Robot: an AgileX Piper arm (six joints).
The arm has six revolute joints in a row. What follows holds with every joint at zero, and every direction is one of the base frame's. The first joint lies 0.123 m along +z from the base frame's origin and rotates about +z. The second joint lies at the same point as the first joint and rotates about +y. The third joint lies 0.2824 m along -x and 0.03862 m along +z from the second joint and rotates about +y. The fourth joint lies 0.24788 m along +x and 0.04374 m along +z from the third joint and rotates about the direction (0.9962, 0, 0.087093). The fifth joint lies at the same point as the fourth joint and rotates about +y. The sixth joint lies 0.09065 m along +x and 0.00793 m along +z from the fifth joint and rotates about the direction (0.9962, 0, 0.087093). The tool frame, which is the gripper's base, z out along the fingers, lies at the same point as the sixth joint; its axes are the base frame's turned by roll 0, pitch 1.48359 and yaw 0 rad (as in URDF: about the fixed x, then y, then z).
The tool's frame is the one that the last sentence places.
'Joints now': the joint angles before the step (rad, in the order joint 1, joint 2, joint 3, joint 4, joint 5, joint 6). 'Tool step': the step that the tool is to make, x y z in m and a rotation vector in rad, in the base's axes. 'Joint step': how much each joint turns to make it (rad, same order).
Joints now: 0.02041, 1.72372, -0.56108, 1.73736, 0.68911, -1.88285
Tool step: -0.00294, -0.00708, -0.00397, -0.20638, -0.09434, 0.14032
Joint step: 0.00000, -0.01620, 0.00001, -0.10663, -0.10564, -0.14527
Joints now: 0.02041, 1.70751, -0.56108, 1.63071, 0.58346, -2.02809
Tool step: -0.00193, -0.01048, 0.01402, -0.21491, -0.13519, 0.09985
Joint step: -0.00001, -0.08496, 0.00001, -0.11817, -0.13232, -0.09350
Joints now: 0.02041, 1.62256, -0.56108, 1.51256, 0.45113, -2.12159
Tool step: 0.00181, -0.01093, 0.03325, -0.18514, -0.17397, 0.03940
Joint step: -0.00001, -0.13019, -0.02412, -0.14857, -0.12367, 0.00007
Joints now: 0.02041, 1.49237, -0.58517, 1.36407, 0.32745, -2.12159
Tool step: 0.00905, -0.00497, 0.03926, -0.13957, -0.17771, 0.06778
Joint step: -0.00002, -0.08816, -0.07338, -0.15068, -0.04820, -0.00067
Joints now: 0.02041, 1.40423, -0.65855, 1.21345, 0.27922, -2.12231
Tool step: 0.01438, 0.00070, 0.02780, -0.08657, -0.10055, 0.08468
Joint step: 0.00002, -0.00960, -0.09786, -0.12102, 0.02106, 0.00005
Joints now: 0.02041, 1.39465, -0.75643, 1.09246, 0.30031, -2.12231
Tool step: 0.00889, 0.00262, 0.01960, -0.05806, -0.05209, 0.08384
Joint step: -0.00002, 0.00094, -0.07778, -0.09351, 0.05110, 0.00091
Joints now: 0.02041, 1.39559, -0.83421, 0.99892, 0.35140, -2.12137
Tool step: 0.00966, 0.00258, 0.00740, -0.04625, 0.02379, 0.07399
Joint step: -0.00001, 0.03251, -0.07545, -0.13777, 0.07777, 0.06936
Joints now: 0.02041, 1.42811, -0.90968, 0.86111, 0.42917, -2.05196
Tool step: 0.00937, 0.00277, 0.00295, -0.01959, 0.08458, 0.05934
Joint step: 0.00000, 0.04664, -0.08407, -0.14140, 0.11983, 0.11439
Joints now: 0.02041, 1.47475, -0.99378, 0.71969, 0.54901, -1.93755
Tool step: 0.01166, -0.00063, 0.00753, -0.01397, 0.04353, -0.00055
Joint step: 0.00001, 0.03941, -0.08527, -0.10269, 0.06720, 0.10851
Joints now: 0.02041, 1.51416, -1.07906, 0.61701, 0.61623, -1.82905
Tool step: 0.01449, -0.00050, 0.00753, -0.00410, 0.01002, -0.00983
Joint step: 0.00001, 0.04415, -0.08292, -0.04960, 0.03466, 0.06089
